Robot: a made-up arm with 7 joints.
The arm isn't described. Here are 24 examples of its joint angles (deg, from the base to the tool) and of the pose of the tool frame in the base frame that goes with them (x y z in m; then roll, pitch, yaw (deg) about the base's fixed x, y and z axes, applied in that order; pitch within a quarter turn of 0, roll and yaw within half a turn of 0).
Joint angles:
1: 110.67 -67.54 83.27 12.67 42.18 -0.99 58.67
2: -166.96 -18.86 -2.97 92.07 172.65 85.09 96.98
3: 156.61 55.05 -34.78 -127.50 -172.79 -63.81 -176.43
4: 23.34 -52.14 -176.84 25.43 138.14 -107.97 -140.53
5: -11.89 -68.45 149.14 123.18 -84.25 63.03 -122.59
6: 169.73 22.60 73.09 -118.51 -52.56 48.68 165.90
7: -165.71 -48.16 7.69 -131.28 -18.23 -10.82 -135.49
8: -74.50 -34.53 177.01 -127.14 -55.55 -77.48 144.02
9: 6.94 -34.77 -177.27 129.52 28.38 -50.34 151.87
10: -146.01 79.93 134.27 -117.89 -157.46 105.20 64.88
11: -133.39 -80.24 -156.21 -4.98 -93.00 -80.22 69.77
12: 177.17 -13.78 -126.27 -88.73 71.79 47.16 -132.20
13: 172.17 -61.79 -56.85 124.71 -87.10 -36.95 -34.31
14: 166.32 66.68 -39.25 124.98 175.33 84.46 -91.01
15: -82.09 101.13 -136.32 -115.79 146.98 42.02 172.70
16: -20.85 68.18 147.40 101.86 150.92 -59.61 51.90
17: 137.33 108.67 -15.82 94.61 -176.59 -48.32 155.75
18: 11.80 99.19 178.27 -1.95 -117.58 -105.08 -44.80
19: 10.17 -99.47 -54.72 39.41 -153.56 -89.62 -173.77
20: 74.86 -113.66 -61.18 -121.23 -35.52 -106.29 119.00
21: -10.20 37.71 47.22 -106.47 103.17 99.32 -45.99
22: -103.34 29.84 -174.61 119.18 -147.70 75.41 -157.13
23: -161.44 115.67 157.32 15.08 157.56 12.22 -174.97
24: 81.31 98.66 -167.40 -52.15 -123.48 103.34 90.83
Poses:
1: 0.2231 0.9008 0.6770 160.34 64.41 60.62
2: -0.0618 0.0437 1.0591 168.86 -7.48 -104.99
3: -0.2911 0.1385 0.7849 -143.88 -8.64 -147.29
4: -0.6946 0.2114 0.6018 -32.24 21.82 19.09
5: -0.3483 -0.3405 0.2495 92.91 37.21 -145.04
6: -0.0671 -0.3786 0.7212 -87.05 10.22 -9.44
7: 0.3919 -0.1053 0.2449 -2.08 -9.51 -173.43
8: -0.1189 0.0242 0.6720 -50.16 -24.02 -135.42
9: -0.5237 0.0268 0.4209 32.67 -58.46 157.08
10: -0.3440 0.1370 0.2106 -94.21 20.63 100.94
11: 0.5109 -0.7065 0.5247 -128.64 51.62 -71.85
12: -0.1768 0.2558 0.9669 122.43 -29.68 66.79
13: 0.2051 -0.1878 0.6918 -124.54 5.35 -69.21
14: -0.5171 -0.3083 0.2477 75.13 35.89 115.62
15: 0.2292 0.2385 -0.0406 -66.05 16.79 1.24
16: 0.3361 -0.1244 0.6822 -73.38 -26.25 -42.96
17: -0.1697 -0.2525 -0.1936 20.96 -70.87 13.26
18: 0.8375 -0.0575 0.2204 132.37 40.27 29.81
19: -0.7059 0.3040 0.3994 149.44 10.12 -47.70
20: -0.2771 0.2543 0.1582 -165.60 -13.46 119.28
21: 0.0499 0.0804 0.8340 -104.19 -32.77 -15.78
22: 0.0530 -0.0366 0.9125 147.53 0.06 -108.27
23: -0.8791 0.3235 -0.0563 60.30 -45.32 96.54
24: -0.0720 -0.6513 -0.0281 -97.85 -30.08 -111.26
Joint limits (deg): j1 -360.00..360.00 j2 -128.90..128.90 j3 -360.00..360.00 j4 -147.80..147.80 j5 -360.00..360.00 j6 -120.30..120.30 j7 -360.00..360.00
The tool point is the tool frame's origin. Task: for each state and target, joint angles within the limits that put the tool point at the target. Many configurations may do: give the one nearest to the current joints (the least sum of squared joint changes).
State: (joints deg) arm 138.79 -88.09 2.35 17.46 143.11 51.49 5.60
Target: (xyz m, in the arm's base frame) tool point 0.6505 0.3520 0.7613
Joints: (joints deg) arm 157.37 -77.80 -7.16 62.39 134.50 57.53 5.60
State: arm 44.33 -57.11 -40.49 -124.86 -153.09 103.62 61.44
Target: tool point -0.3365 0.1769 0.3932
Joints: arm 41.93 -50.67 -42.72 -118.16 -152.53 106.31 61.44
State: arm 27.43 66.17 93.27 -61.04 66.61 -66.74 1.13
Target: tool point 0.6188 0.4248 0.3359
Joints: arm -8.16 76.79 92.54 -66.97 64.67 -62.17 1.13
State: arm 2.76 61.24 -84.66 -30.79 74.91 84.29 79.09
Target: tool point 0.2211 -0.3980 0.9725
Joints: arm 23.51 23.10 -70.22 -51.90 84.44 90.39 79.09
